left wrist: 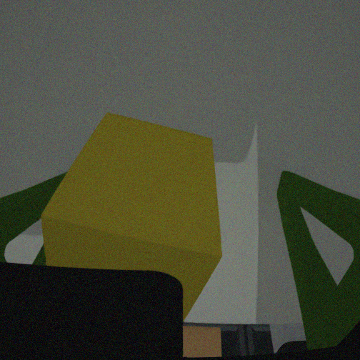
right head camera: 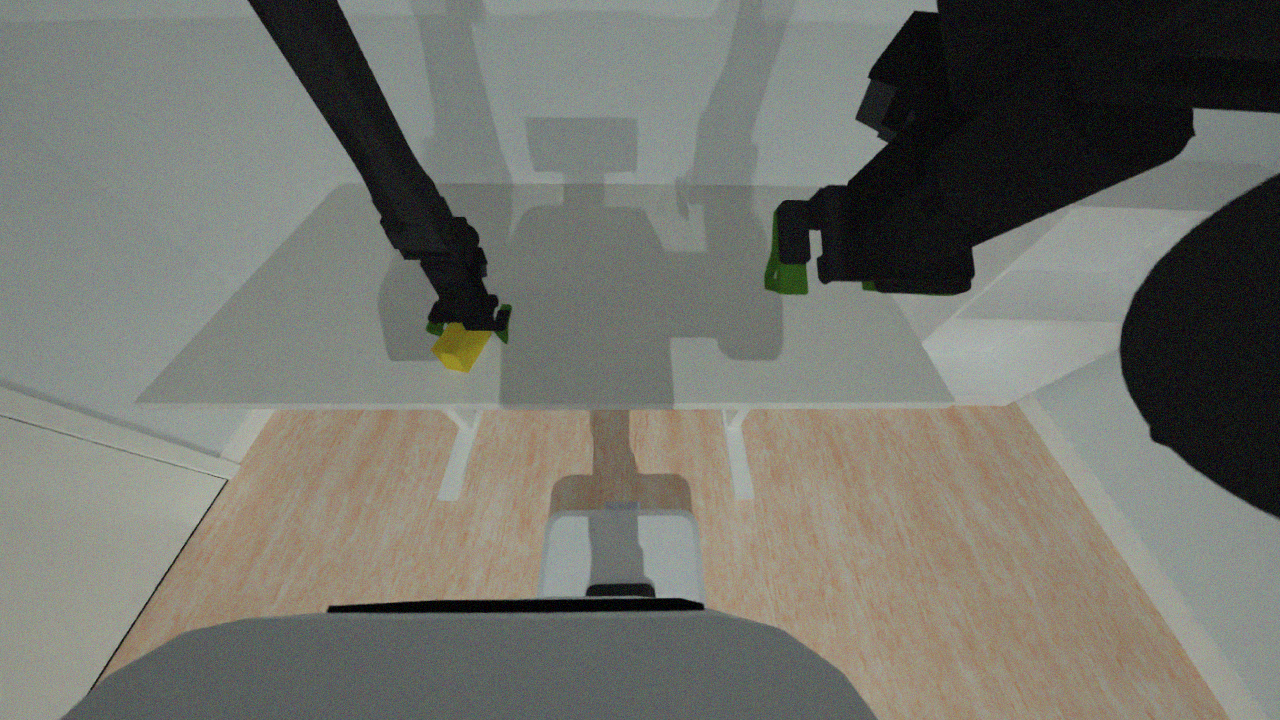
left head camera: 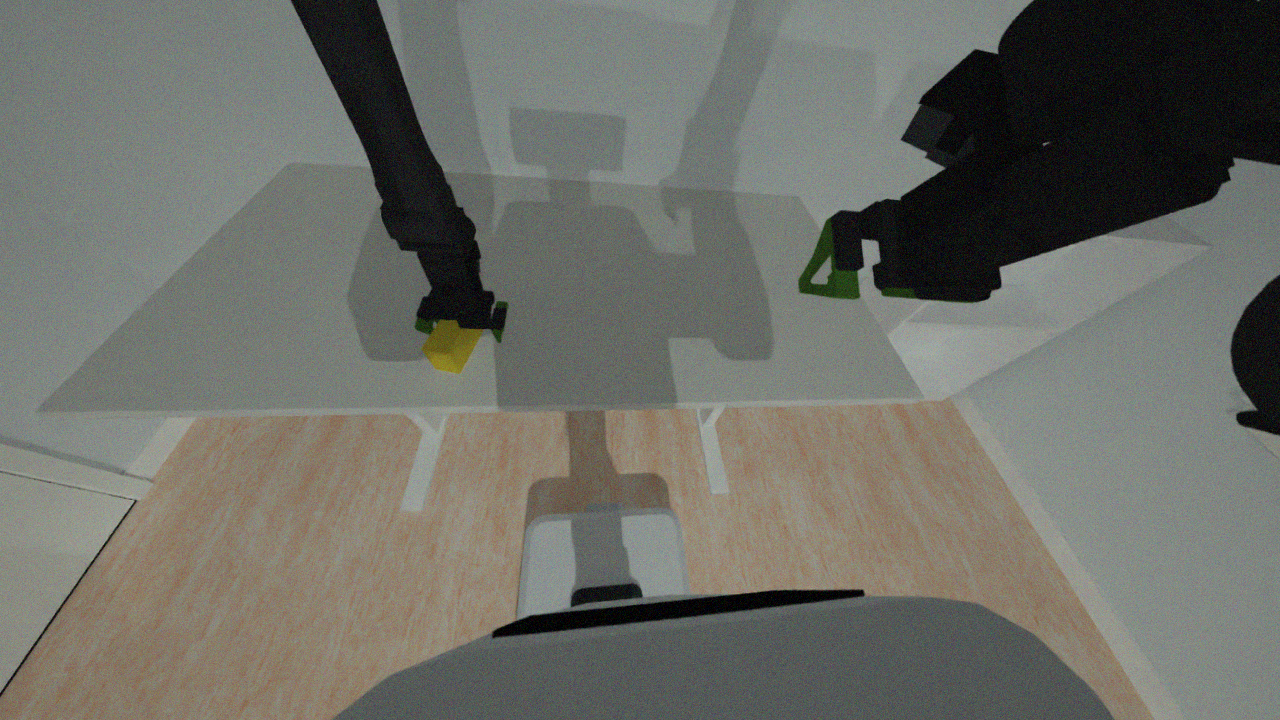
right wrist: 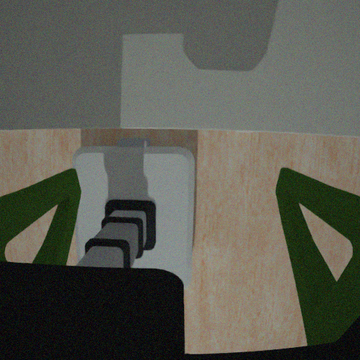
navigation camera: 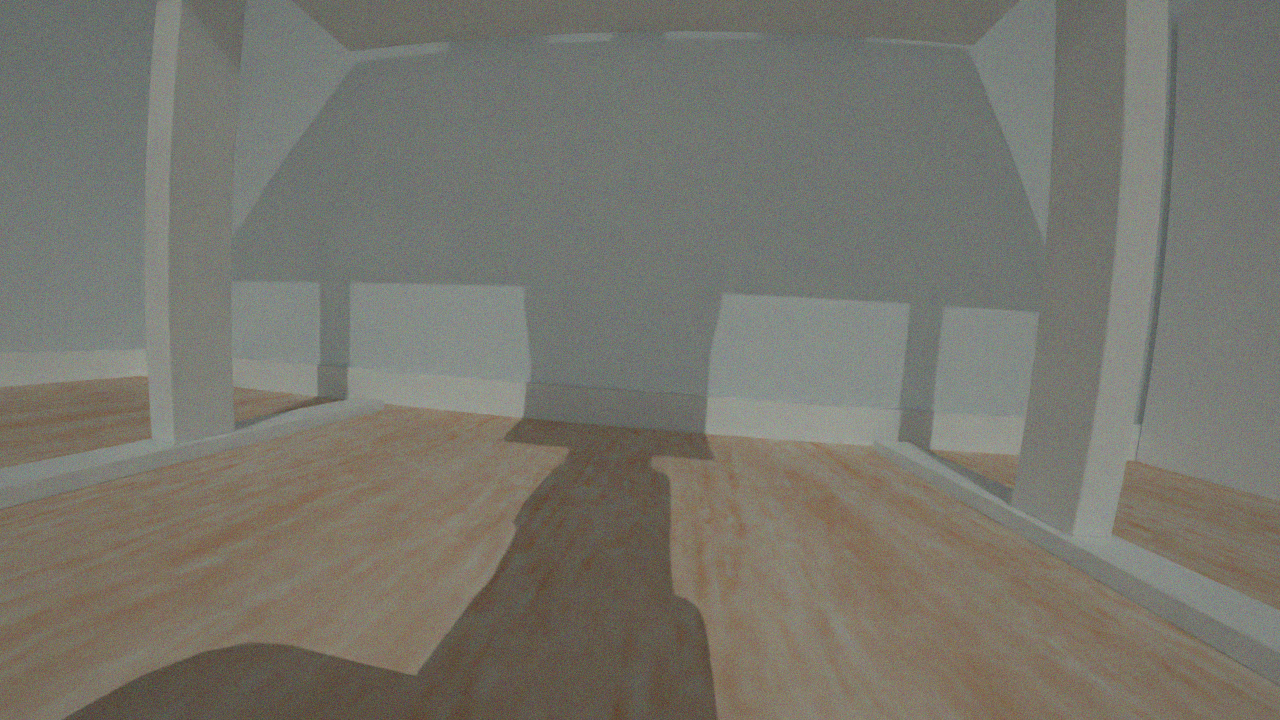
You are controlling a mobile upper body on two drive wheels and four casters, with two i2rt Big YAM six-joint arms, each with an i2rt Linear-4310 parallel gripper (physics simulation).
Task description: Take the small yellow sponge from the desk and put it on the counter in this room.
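Places are measured from the left arm's base along level axes (x left, y down, z back), in metres.
Where they show: left gripper, fingertip midpoint: (right head camera: 482,341) (left head camera: 473,340); right gripper, fingertip midpoint: (right head camera: 815,282) (left head camera: 842,288).
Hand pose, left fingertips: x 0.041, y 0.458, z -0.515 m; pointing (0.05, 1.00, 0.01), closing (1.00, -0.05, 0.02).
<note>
After its pixels a point has its place.
The yellow sponge (left head camera: 452,347) {x 0.047, y 0.400, z -0.454 m} (right head camera: 460,347) {x 0.046, y 0.403, z -0.458 m} (left wrist: 137,190) is at the left part of the desk (left head camera: 268,268) {x 0.489, y 0.460, z -0.704 m} (right head camera: 295,268) {x 0.558, y 0.460, z -0.742 m}, near its front edge. In the left wrist view it looks tilted and lies nearer to the finger at the left, hiding part of it. My left gripper (left head camera: 460,327) {x 0.041, y 0.458, z -0.515 m} (right head camera: 469,325) {x 0.041, y 0.458, z -0.515 m} (left wrist: 178,181) is open, with its green fingers on both sides of the sponge's rear part. Whether a finger touches it I cannot tell. My right gripper (right wrist: 177,179) is open, with no thing between its fingers, high over the right part of the desk. The counter cannot be made out.
The desk's legs (left head camera: 711,452) (right head camera: 738,456) (navigation camera: 192,223) {x 0.488, y 1.056, z -0.744 m} stand on the wood floor (left head camera: 295,555) {x 0.875, y 1.410, z -0.275 m} (navigation camera: 805,537) {x -0.400, y 1.410, z -0.728 m}. My wheeled base (left head camera: 662,550) {x -0.408, y 1.150, z -0.188 m} (right head camera: 671,555) {x -0.386, y 1.150, z -0.180 m} (right wrist: 170,185) is in front of the desk. Walls (navigation camera: 626,179) {x -0.101, y 0.820, z -1.167 m} stand behind the desk and at the right. A pale panel (left head camera: 53,528) {x 1.508, y 1.246, z -0.369 m} is at the lower left.
</note>
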